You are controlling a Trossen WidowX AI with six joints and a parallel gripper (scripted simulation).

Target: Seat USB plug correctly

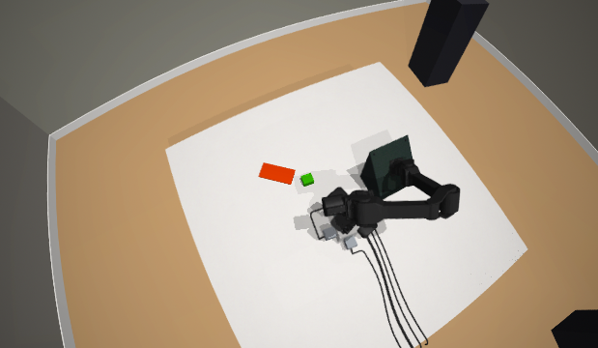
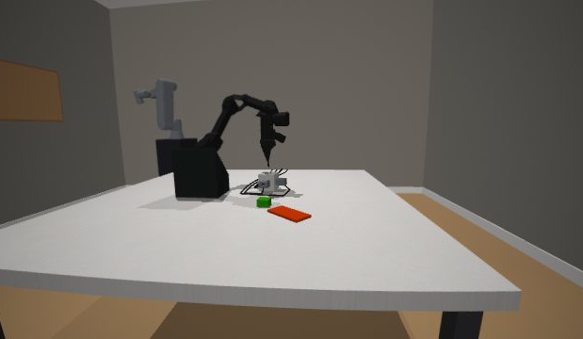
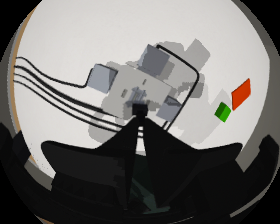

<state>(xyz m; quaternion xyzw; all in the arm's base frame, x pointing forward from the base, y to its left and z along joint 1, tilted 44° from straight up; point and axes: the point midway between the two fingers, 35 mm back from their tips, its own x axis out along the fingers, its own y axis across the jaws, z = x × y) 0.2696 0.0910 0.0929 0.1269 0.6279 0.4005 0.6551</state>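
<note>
Now: gripper tip 2 cm above the dark USB plug. Round my gripper tip: green block (25 cm to the right, 12 cm below, 6 cm ahead); then orange-red slab (32 cm to the right, 18 cm ahead, 13 cm below).
</note>
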